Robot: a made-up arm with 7 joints. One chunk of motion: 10 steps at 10 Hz.
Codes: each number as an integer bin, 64 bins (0 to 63) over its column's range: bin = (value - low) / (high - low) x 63, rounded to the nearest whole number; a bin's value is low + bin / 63 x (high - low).
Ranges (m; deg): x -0.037..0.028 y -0.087..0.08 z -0.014..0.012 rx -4.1..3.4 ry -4..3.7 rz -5.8..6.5
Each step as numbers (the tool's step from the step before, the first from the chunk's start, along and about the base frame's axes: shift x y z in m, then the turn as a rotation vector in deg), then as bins.
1 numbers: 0.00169 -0.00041 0.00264 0.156 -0.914 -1.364
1 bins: 37 33 40 36 25 23
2 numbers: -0.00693 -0.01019 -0.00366 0.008 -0.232 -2.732
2 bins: 29 29 25 35 31 16
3 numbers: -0.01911 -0.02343 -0.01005 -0.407 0.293 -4.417
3 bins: 17 24 10 31 35 7
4 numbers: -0.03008 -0.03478 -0.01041 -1.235 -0.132 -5.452
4 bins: 7 20 9 24 32 2
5 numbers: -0.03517 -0.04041 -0.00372 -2.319 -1.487 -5.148
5 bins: 2 18 25 15 21 3
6 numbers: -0.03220 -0.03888 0.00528 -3.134 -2.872 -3.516
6 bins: 5 18 47 8 9 12
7 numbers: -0.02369 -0.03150 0.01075 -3.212 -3.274 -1.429
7 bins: 13 21 60 7 6 22
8 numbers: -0.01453 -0.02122 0.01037 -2.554 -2.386 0.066
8 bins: 22 25 59 13 13 30
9 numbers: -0.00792 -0.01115 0.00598 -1.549 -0.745 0.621
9 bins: 28 29 48 21 27 33
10 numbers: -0.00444 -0.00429 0.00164 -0.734 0.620 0.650
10 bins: 32 31 38 28 38 33
